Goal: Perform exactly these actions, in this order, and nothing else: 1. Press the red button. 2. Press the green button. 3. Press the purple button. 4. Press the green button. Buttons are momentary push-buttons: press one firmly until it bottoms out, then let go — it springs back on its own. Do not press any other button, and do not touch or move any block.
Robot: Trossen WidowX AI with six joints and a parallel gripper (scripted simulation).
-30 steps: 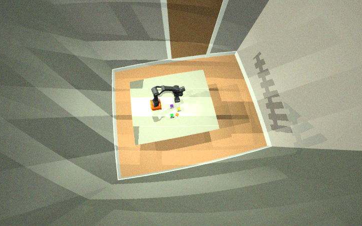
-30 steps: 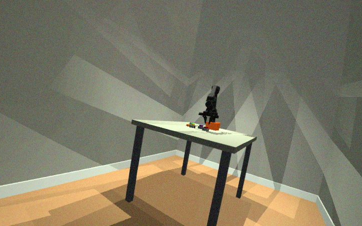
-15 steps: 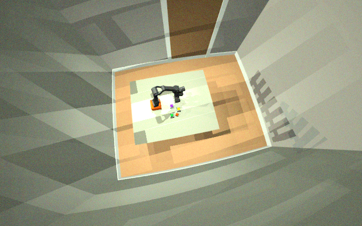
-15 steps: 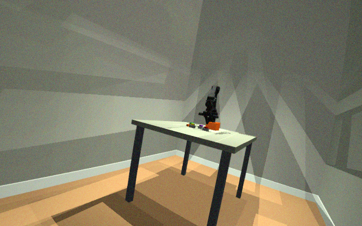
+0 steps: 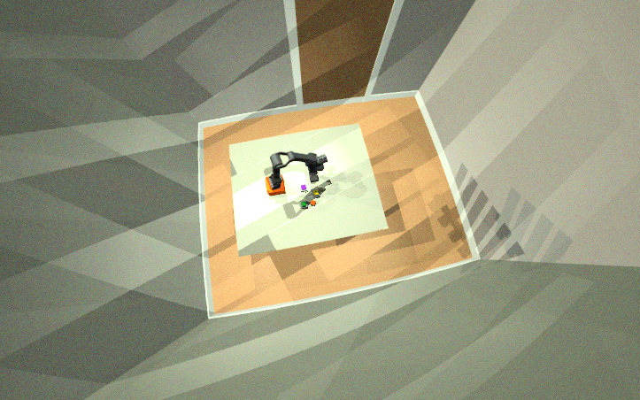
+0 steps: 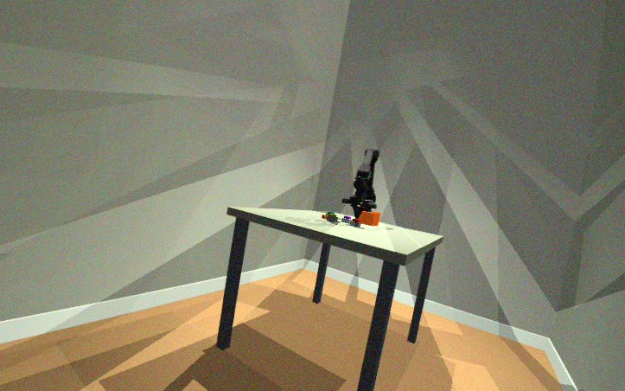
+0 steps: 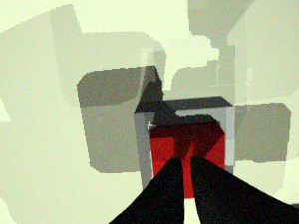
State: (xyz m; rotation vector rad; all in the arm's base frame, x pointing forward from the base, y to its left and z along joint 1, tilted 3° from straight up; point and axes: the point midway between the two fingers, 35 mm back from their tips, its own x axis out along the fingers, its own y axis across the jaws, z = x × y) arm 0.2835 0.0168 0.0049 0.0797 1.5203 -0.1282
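Now: gripper tip 10 mm above the red button. From my gripper tip the other things lie so: yellow button (150 mm to the right, 20 mm behind, 10 mm below); purple button (100 mm behind, 80 mm to the right, 10 mm below); orange block (210 mm to the right, 60 mm behind, 30 mm below).
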